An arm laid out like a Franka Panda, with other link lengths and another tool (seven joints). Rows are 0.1 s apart.
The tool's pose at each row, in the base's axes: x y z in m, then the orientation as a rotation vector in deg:
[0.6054, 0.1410, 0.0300, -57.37, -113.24, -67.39]
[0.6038, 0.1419, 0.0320, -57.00, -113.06, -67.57]
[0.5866, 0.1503, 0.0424, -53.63, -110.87, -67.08]
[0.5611, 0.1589, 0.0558, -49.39, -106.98, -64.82]
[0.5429, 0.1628, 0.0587, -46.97, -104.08, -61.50]
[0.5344, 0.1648, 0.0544, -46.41, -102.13, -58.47]
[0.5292, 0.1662, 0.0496, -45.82, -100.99, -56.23]
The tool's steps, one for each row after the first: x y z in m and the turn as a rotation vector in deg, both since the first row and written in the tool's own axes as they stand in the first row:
[0.0027, -0.0002, 0.0002, -0.01, 0.34, -0.13]
[0.0224, -0.0076, 0.0057, 1.32, 3.84, -0.15]
[0.0489, -0.0207, 0.0113, 4.06, 9.06, 1.07]
[0.0618, -0.0336, 0.0160, 7.06, 12.51, 2.95]
[0.0633, -0.0420, 0.0206, 9.31, 14.17, 5.05]
[0.0626, -0.0480, 0.0245, 11.08, 15.25, 6.34]

